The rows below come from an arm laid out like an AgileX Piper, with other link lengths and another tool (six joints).
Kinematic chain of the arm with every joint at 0, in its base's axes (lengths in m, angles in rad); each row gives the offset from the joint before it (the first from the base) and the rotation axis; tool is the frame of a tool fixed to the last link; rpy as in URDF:
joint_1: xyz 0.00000 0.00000 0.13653 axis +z
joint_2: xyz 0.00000 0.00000 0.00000 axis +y
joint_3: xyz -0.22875 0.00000 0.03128 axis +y
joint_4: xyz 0.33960 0.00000 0.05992 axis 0.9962 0 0.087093
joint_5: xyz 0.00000 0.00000 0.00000 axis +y
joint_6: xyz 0.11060 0.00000 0.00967 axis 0.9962 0 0.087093
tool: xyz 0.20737 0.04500 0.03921 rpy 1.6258 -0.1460 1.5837
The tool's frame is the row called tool.
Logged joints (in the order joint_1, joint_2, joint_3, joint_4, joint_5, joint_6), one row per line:
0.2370 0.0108 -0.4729 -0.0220 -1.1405 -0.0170
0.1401 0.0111 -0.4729 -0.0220 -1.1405 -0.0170
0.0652 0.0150 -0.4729 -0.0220 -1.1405 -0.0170
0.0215 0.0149 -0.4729 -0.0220 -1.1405 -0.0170
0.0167 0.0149 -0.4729 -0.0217 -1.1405 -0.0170
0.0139 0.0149 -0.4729 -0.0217 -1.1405 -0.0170
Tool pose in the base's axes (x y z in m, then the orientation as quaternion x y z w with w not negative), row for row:
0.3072 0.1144 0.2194 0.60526 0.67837 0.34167 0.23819
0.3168 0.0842 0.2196 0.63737 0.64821 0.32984 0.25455
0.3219 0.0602 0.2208 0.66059 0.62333 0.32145 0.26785
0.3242 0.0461 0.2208 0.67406 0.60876 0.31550 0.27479
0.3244 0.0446 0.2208 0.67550 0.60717 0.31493 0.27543
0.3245 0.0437 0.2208 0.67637 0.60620 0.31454 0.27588
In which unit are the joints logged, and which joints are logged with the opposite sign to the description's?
The joints are logged in radians. Opposite sign: joint_2, joint_5.
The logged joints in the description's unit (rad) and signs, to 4 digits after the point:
0.2370 -0.0108 -0.4729 -0.0220 1.1405 -0.0170
0.1401 -0.0111 -0.4729 -0.0220 1.1405 -0.0170
0.0652 -0.0150 -0.4729 -0.0220 1.1405 -0.0170
0.0215 -0.0149 -0.4729 -0.0220 1.1405 -0.0170
0.0167 -0.0149 -0.4729 -0.0217 1.1405 -0.0170
0.0139 -0.0149 -0.4729 -0.0217 1.1405 -0.0170

